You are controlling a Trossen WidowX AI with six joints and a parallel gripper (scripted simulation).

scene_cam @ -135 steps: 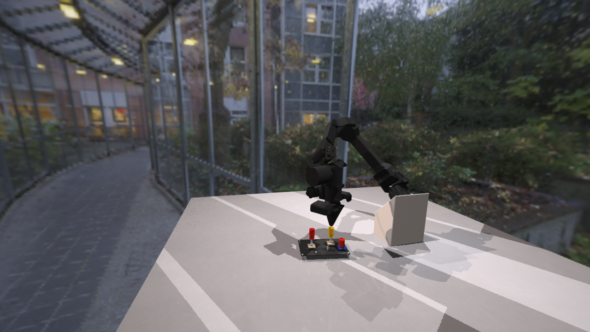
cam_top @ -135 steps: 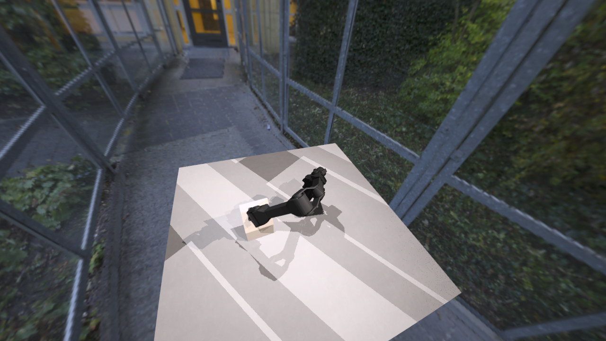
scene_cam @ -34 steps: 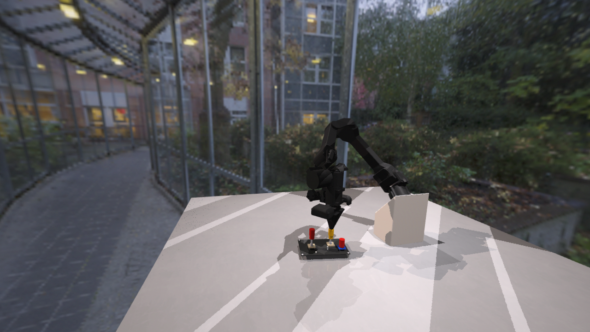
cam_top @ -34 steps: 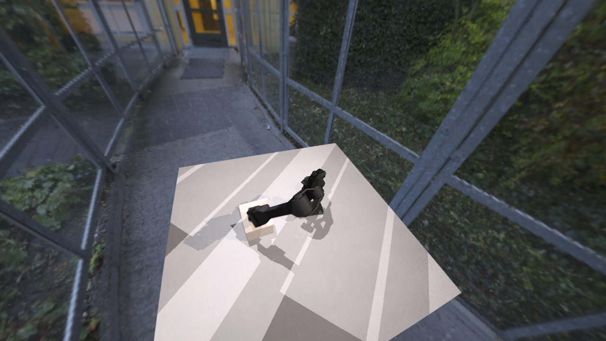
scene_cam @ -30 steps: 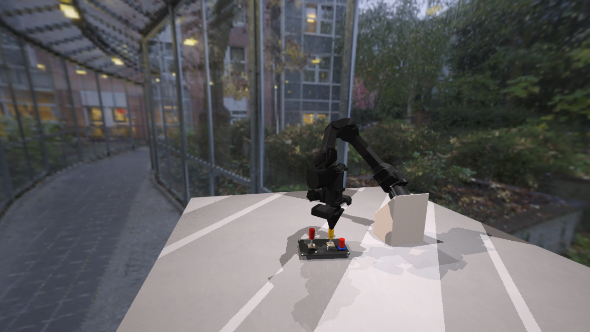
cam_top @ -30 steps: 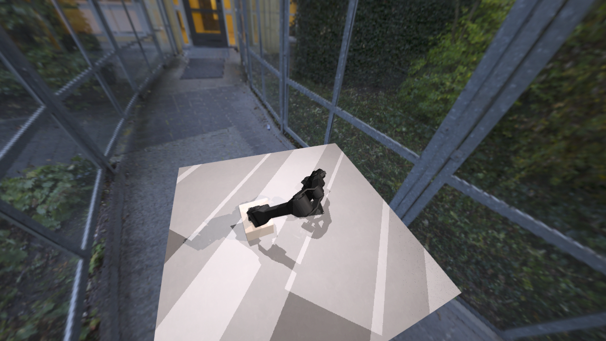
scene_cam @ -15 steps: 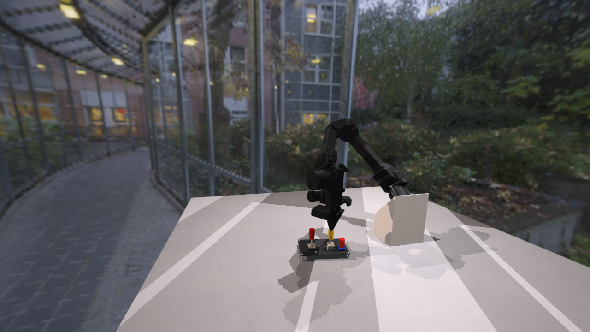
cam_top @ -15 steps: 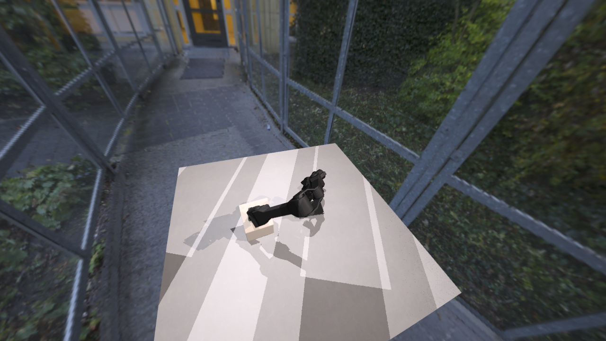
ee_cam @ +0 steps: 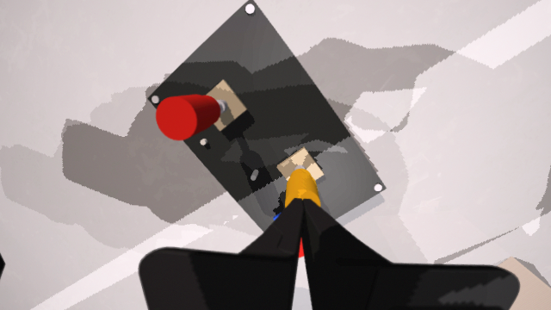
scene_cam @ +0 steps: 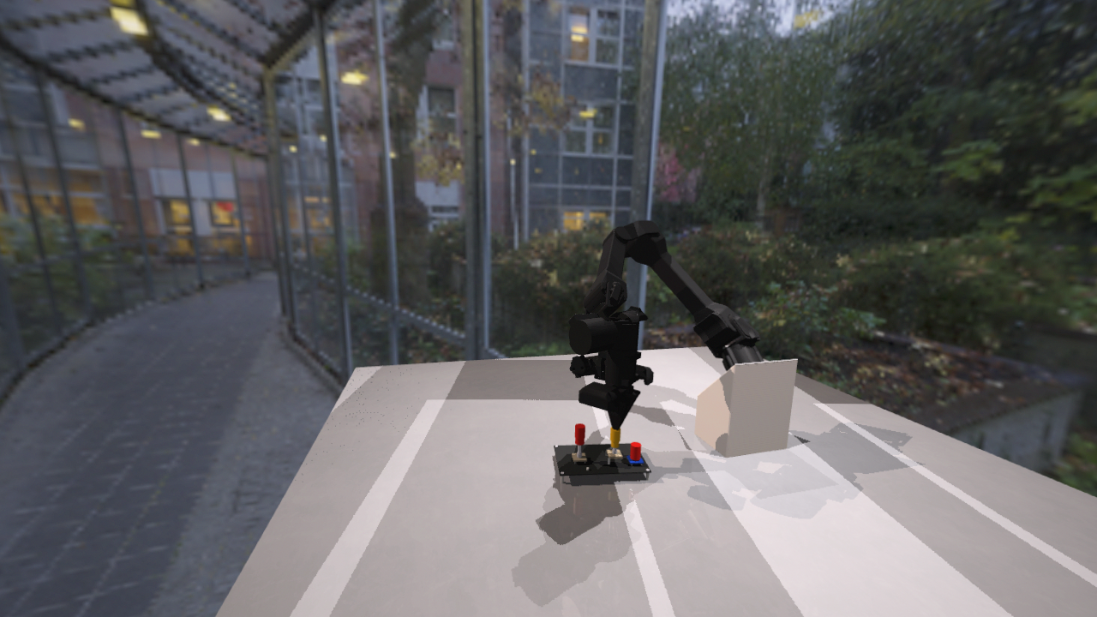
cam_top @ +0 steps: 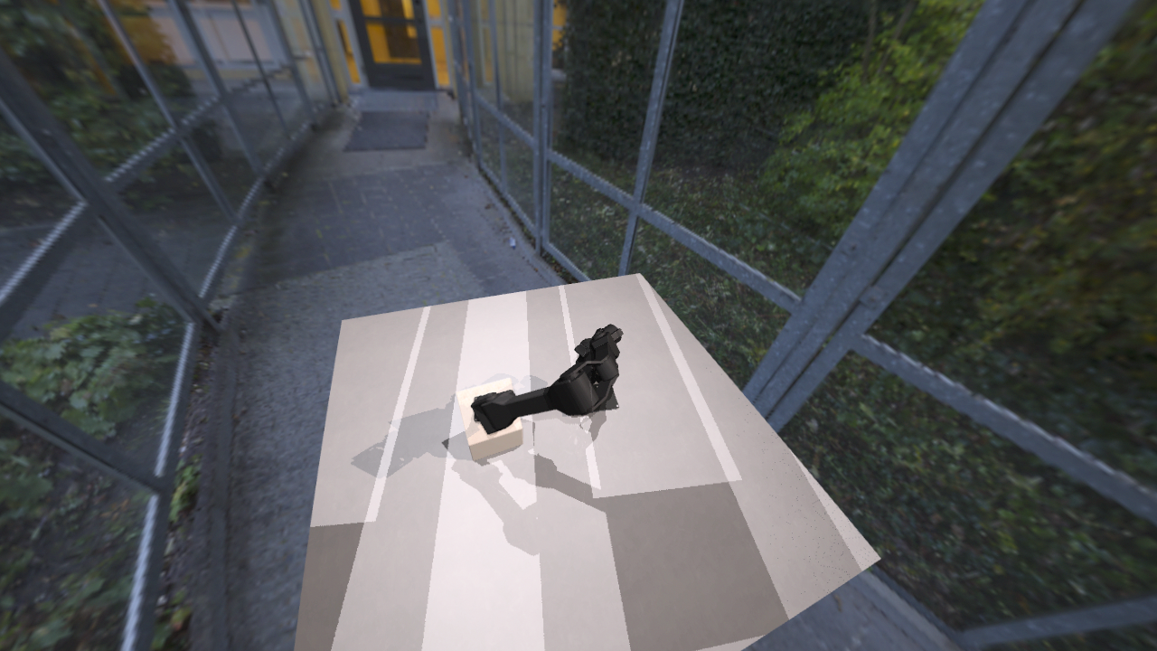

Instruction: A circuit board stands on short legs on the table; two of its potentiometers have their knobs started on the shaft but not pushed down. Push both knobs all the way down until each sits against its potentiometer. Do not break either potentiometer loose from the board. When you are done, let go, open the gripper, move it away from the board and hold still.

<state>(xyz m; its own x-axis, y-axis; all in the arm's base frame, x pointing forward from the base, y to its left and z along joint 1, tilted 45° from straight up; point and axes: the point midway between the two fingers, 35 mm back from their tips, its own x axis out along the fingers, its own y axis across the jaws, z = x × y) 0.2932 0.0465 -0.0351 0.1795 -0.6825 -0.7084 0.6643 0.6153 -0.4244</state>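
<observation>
Now: the yellow knob 2 cm below my gripper tip. Also, from my gripper tip: red knob (7 cm ahead, 1 cm to the left).
</observation>
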